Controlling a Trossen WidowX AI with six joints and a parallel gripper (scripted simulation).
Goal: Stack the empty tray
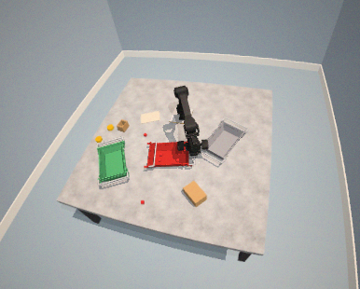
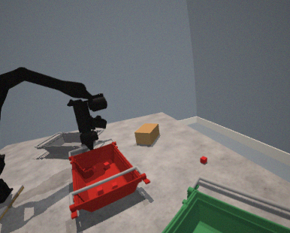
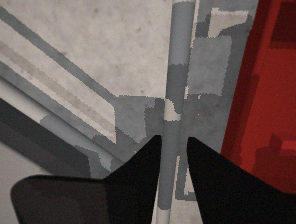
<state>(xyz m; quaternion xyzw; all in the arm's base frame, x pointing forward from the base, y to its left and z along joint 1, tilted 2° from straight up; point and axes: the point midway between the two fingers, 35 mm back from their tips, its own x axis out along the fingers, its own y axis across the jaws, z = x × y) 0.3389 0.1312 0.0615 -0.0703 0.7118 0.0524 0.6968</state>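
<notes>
Now: gripper tip 180 mm to the right of the grey tray and 130 mm past it. Also, from my gripper tip: cream card: 390 mm to the right, 320 mm behind, 40 mm below.
</notes>
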